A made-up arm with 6 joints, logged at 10 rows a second.
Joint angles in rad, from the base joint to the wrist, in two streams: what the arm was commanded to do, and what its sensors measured. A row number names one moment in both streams.
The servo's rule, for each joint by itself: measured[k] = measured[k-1] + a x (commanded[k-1-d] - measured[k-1]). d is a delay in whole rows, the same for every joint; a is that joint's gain. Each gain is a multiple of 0.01, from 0.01 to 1. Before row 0 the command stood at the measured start. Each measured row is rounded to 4 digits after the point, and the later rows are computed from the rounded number. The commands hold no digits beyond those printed.
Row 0, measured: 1.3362, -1.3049, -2.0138, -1.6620, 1.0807, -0.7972
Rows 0 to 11, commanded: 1.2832, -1.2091, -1.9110, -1.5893, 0.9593, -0.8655; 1.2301, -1.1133, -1.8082, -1.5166, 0.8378, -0.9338; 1.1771, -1.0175, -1.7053, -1.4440, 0.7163, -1.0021; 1.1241, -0.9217, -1.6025, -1.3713, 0.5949, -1.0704; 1.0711, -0.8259, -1.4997, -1.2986, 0.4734, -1.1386; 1.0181, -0.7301, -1.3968, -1.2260, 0.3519, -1.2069; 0.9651, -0.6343, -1.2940, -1.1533, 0.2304, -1.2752; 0.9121, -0.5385, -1.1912, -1.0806, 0.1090, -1.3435; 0.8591, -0.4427, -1.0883, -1.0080, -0.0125, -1.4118; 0.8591, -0.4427, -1.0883, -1.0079, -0.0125, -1.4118; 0.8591, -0.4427, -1.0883, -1.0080, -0.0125, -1.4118; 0.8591, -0.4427, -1.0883, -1.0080, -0.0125, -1.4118
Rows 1 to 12, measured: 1.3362, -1.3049, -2.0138, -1.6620, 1.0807, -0.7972; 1.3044, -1.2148, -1.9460, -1.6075, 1.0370, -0.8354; 1.2598, -1.1194, -1.8551, -1.5393, 0.9653, -0.8905; 1.2102, -1.0236, -1.7562, -1.4678, 0.8757, -0.9530; 1.1585, -0.9278, -1.6548, -1.3954, 0.7746, -1.0187; 1.1061, -0.8320, -1.5524, -1.3228, 0.6662, -1.0858; 1.0533, -0.7362, -1.4497, -1.2502, 0.5531, -1.1536; 1.0004, -0.6404, -1.3469, -1.1775, 0.4369, -1.2217; 0.9474, -0.5446, -1.2441, -1.1048, 0.3189, -1.2899; 0.8944, -0.4488, -1.1413, -1.0322, 0.1996, -1.3582; 0.8732, -0.4431, -1.1063, -1.0140, 0.1232, -1.3882; 0.8647, -0.4427, -1.0944, -1.0095, 0.0743, -1.4014
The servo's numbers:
d 1
a 0.60 0.94 0.66 0.75 0.36 0.56

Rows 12 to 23, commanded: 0.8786, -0.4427, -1.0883, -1.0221, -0.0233, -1.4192; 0.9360, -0.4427, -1.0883, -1.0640, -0.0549, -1.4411; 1.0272, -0.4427, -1.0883, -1.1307, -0.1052, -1.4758; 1.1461, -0.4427, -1.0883, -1.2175, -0.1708, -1.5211; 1.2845, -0.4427, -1.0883, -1.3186, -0.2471, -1.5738; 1.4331, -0.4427, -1.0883, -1.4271, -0.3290, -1.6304; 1.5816, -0.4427, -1.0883, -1.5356, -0.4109, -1.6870; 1.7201, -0.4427, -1.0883, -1.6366, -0.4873, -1.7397; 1.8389, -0.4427, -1.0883, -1.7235, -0.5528, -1.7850; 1.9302, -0.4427, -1.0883, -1.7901, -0.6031, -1.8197; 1.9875, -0.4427, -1.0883, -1.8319, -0.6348, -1.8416; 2.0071, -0.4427, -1.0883, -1.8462, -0.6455, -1.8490
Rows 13 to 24, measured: 0.8613, -0.4427, -1.0904, -1.0084, 0.0431, -1.4072; 0.8717, -0.4427, -1.0890, -1.0187, 0.0192, -1.4139; 0.9103, -0.4427, -1.0885, -1.0527, -0.0075, -1.4291; 0.9804, -0.4427, -1.0884, -1.1112, -0.0427, -1.4553; 1.0798, -0.4427, -1.0883, -1.1909, -0.0888, -1.4921; 1.2026, -0.4427, -1.0883, -1.2867, -0.1458, -1.5379; 1.3409, -0.4427, -1.0883, -1.3920, -0.2118, -1.5897; 1.4853, -0.4427, -1.0883, -1.4997, -0.2835, -1.6442; 1.6262, -0.4427, -1.0883, -1.6024, -0.3569, -1.6977; 1.7538, -0.4427, -1.0883, -1.6932, -0.4274, -1.7466; 1.8596, -0.4427, -1.0883, -1.7659, -0.4907, -1.7875; 1.9363, -0.4427, -1.0883, -1.8154, -0.5426, -1.8178
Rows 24 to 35, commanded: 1.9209, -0.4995, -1.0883, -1.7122, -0.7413, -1.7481; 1.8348, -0.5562, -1.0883, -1.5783, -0.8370, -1.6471; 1.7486, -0.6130, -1.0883, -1.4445, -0.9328, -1.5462; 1.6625, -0.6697, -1.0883, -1.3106, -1.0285, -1.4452; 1.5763, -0.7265, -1.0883, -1.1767, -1.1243, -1.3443; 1.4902, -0.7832, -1.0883, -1.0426, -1.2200, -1.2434; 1.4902, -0.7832, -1.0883, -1.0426, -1.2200, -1.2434; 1.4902, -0.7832, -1.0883, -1.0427, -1.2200, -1.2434; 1.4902, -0.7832, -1.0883, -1.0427, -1.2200, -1.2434; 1.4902, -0.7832, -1.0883, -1.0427, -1.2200, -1.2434; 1.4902, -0.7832, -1.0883, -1.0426, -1.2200, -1.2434; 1.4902, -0.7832, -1.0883, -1.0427, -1.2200, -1.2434
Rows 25 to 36, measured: 1.9788, -0.4427, -1.0883, -1.8385, -0.5796, -1.8353; 1.9441, -0.4961, -1.0883, -1.7438, -0.6378, -1.7865; 1.8785, -0.5526, -1.0883, -1.6197, -0.7095, -1.7084; 1.8006, -0.6094, -1.0883, -1.4883, -0.7899, -1.6176; 1.7177, -0.6661, -1.0883, -1.3550, -0.8758, -1.5211; 1.6329, -0.7229, -1.0883, -1.2213, -0.9653, -1.4221; 1.5473, -0.7796, -1.0883, -1.0873, -1.0570, -1.3220; 1.5130, -0.7830, -1.0883, -1.0538, -1.1157, -1.2780; 1.4993, -0.7832, -1.0883, -1.0455, -1.1532, -1.2586; 1.4938, -0.7832, -1.0883, -1.0434, -1.1772, -1.2501; 1.4916, -0.7832, -1.0883, -1.0429, -1.1926, -1.2463; 1.4908, -0.7832, -1.0883, -1.0427, -1.2025, -1.2447
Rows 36 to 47, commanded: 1.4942, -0.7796, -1.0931, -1.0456, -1.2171, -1.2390; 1.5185, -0.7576, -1.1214, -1.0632, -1.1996, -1.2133; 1.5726, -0.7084, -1.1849, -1.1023, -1.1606, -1.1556; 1.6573, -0.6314, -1.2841, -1.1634, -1.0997, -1.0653; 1.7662, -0.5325, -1.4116, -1.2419, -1.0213, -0.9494; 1.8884, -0.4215, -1.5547, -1.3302, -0.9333, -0.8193; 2.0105, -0.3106, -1.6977, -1.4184, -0.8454, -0.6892; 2.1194, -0.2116, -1.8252, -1.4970, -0.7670, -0.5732; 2.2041, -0.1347, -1.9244, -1.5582, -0.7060, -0.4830; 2.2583, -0.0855, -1.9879, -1.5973, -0.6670, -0.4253; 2.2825, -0.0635, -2.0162, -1.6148, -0.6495, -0.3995; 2.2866, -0.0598, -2.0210, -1.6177, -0.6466, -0.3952
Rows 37 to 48, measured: 1.4904, -0.7832, -1.0883, -1.0427, -1.2088, -1.2440; 1.4927, -0.7798, -1.0915, -1.0449, -1.2118, -1.2412; 1.5082, -0.7589, -1.1112, -1.0586, -1.2074, -1.2256; 1.5468, -0.7114, -1.1598, -1.0914, -1.1906, -1.1864; 1.6131, -0.6362, -1.2418, -1.1454, -1.1579, -1.1186; 1.7050, -0.5387, -1.3539, -1.2178, -1.1087, -1.0238; 1.8150, -0.4285, -1.4864, -1.3021, -1.0456, -0.9093; 1.9323, -0.3177, -1.6259, -1.3893, -0.9735, -0.7860; 2.0446, -0.2180, -1.7574, -1.4701, -0.8992, -0.6668; 2.1403, -0.1397, -1.8676, -1.5362, -0.8296, -0.5639; 2.2111, -0.0888, -1.9470, -1.5820, -0.7711, -0.4863; 2.2539, -0.0650, -1.9927, -1.6066, -0.7273, -0.4377
